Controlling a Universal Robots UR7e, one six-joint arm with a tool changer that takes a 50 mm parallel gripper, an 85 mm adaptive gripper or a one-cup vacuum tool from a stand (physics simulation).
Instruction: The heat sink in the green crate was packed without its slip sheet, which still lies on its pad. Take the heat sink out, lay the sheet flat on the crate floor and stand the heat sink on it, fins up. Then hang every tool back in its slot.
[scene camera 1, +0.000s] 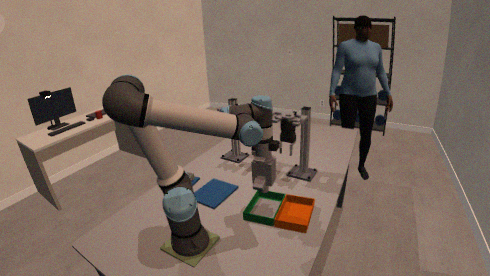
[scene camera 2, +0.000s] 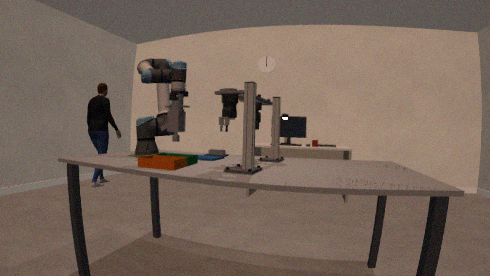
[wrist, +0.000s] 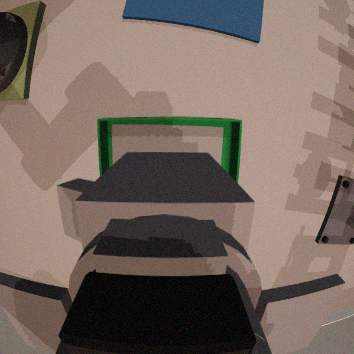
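Pixels of known places: hand, tool point: (scene camera 2: 177, 103); arm's base, link origin: (scene camera 1: 190, 241) (scene camera 2: 146, 153).
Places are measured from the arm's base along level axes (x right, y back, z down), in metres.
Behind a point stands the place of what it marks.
The arm carries the vacuum tool as its gripper (scene camera 1: 264, 189) (scene camera 2: 176, 138) (wrist: 165, 177); its cup is free, above the green crate, with a gap below it. The green crate (scene camera 1: 246, 215) {z -0.015, x 0.156, y -0.209 m} (scene camera 2: 192, 160) {z -0.007, x 0.215, y -0.394 m} (wrist: 172, 121) {z 0.012, x 0.148, y -0.307 m} stands beside the orange crate. The pale slip sheet (scene camera 1: 265, 208) {z 0.010, x 0.208, y -0.307 m} (wrist: 120, 145) {z 0.010, x 0.181, y -0.231 m} lies in the green crate and covers its floor as far as it shows; the tool hides part of it in the wrist view. The grey heat sink (scene camera 2: 216, 151) {z -0.017, x -0.245, y -0.387 m} (scene camera 1: 190, 176) {z -0.022, x -0.250, y -0.403 m} stands on a blue surface, partly behind the arm in scene camera 1; its fins are too small to make out.
The orange crate (scene camera 1: 295, 212) {z 0.012, x 0.345, y -0.319 m} (scene camera 2: 161, 162) {z -0.015, x 0.417, y -0.328 m} adjoins the green one. A blue pad (scene camera 1: 215, 192) {z 0.004, x -0.067, y -0.346 m} (wrist: 192, 15) {z 0.005, x -0.012, y -0.336 m} lies behind them. The tool stand (scene camera 1: 306, 145) {z -0.162, x 0.326, y -0.661 m} (scene camera 2: 249, 127) {z -0.171, x 0.337, y -0.686 m} rises nearby, with a two-finger gripper (scene camera 1: 287, 131) (scene camera 2: 229, 106) hanging from it. A person (scene camera 1: 361, 70) is past the table.
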